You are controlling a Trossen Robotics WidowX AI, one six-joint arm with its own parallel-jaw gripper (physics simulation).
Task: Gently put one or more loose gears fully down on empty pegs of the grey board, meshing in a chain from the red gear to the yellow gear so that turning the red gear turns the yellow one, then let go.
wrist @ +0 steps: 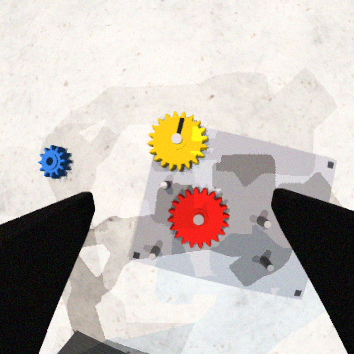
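Note:
A small blue gear lies on the table at the left, apart from the board. The grey board lies turned at an angle at centre right. A yellow gear with a black mark sits at its upper left corner, and a red gear sits below it; a gap shows between them. An empty peg stands on the board just left of that gap. More empty pegs stand at the lower left and right. My gripper is open and empty, above the board, its fingers at both sides of the view.
The pale speckled table surrounds the board. A dark flat-edged object shows partly at the bottom left edge. Shadows fall across the board and table.

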